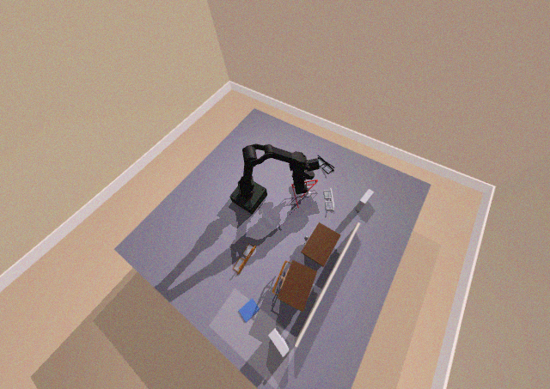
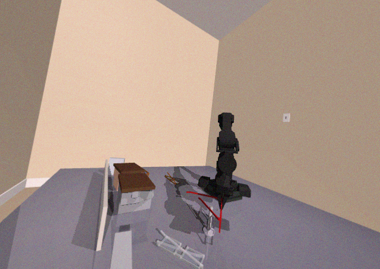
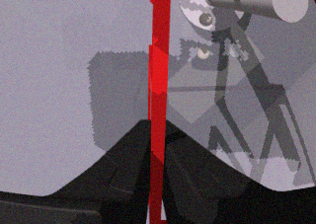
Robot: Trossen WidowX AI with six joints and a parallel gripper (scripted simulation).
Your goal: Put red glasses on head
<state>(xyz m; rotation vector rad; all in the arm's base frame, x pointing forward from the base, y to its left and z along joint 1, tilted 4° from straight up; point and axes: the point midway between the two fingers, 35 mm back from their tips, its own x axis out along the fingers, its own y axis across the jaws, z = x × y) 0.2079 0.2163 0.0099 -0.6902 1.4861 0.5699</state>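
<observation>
Right now my gripper tip is 60 mm short of the white post, 10 mm to the right of it and 40 mm above it. From my gripper tip the other things lie so: blue tag 170 mm ahead, 660 mm to the right, 60 mm below; then long low white wall 400 mm ahead, 330 mm to the right, 10 mm below.
</observation>
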